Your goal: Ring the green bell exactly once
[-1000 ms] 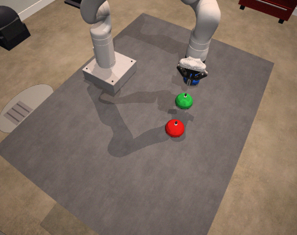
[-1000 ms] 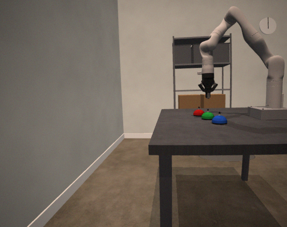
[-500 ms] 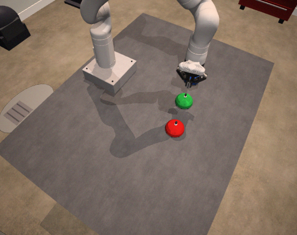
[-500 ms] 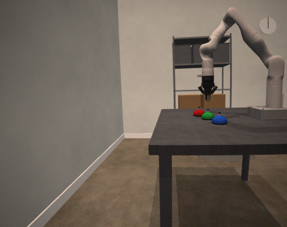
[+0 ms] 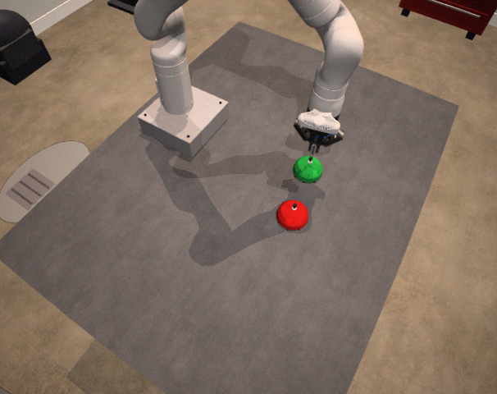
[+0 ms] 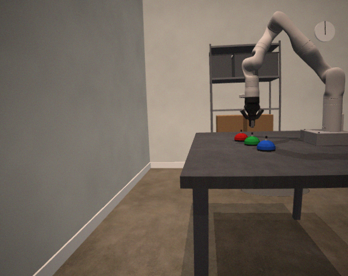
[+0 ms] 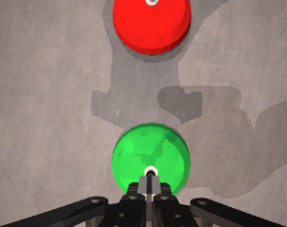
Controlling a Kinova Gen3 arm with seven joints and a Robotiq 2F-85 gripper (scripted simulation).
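Right now my hand is 70 mm above the green bell. From my hand the other things lie so: red bell (30 mm ahead, 150 mm to the right, 70 mm below); blue bell (40 mm behind, 150 mm to the left, 70 mm below).
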